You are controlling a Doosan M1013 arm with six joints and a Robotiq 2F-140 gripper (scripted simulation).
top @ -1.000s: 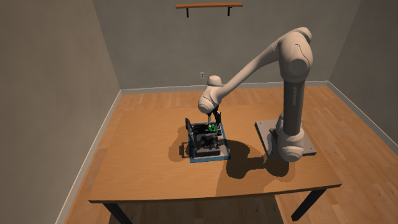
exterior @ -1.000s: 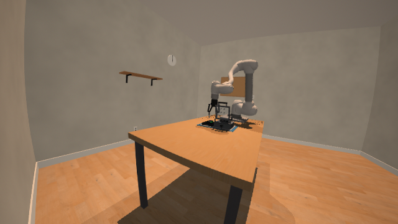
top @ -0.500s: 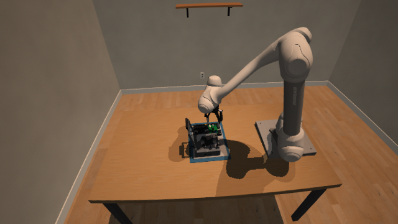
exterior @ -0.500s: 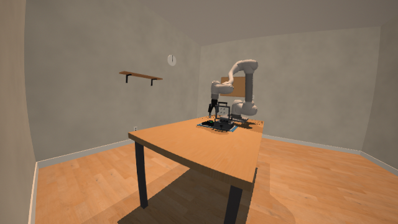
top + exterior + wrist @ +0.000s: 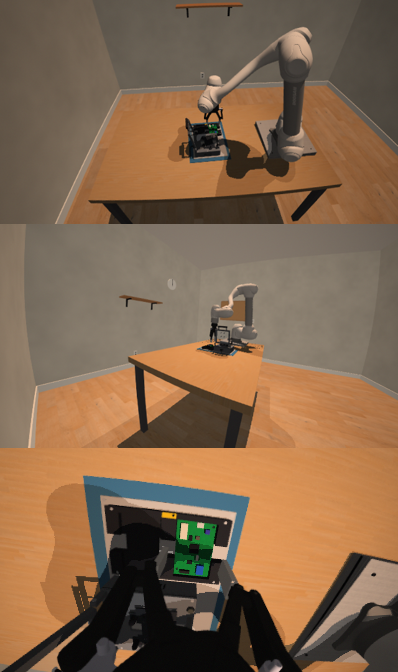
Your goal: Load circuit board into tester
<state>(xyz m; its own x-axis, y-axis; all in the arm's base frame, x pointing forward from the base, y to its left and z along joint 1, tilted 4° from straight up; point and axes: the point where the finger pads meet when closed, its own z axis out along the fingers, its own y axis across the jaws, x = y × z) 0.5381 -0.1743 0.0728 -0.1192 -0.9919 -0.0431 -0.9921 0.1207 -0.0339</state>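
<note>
The green circuit board is 70 mm below my hand. Round my hand: dark block 230 mm to the left, 10 mm below; tester lid 190 mm ahead, 170 mm to the left, 90 mm above.
</note>
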